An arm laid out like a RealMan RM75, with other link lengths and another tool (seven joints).
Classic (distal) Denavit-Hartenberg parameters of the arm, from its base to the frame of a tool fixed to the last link. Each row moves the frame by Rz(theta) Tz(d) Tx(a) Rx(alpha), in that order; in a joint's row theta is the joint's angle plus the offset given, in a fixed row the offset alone. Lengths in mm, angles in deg.
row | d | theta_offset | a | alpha
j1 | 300.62 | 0 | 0 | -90
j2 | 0 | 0 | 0 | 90
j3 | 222.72 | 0 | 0 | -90
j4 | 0 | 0 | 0 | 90
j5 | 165.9 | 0 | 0 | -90
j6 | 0 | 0 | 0 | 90
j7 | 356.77 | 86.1 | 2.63 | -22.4
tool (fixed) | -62.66 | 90 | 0 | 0
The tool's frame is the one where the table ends.
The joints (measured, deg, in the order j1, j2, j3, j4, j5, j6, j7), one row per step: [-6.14, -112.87, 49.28, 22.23, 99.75, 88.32, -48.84]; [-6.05, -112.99, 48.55, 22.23, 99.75, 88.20, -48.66]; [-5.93, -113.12, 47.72, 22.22, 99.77, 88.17, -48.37]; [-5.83, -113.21, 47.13, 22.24, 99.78, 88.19, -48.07]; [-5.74, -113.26, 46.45, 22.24, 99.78, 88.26, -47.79]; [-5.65, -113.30, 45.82, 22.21, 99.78, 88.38, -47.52]
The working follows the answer.
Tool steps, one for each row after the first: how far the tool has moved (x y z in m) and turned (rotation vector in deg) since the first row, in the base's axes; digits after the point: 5 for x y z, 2 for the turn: [-0.00101, 0.00244, 0.00186, 0.74, -0.01, 0.30]; [-0.00181, 0.00476, 0.00403, 1.56, -0.04, 0.53]; [-0.00226, 0.00627, 0.00569, 2.17, -0.03, 0.60]; [-0.00278, 0.00806, 0.00791, 2.85, -0.04, 0.70]; [-0.00308, 0.00949, 0.01000, 3.46, -0.10, 0.77]
Tool pose at each row, in the base's axes (x y z in m, rotation vector in deg; rounded; the steps above come from the unrounded poses): [-0.24666, 0.24390, -0.03841, -53.23, 164.54, 26.87]; [-0.24766, 0.24634, -0.03655, -53.56, 164.07, 27.92]; [-0.24846, 0.24866, -0.03438, -53.78, 163.54, 29.05]; [-0.24892, 0.25017, -0.03273, -53.78, 163.21, 29.91]; [-0.24944, 0.25196, -0.03050, -53.81, 162.80, 30.85]; [-0.24974, 0.25339, -0.02841, -53.81, 162.40, 31.66]

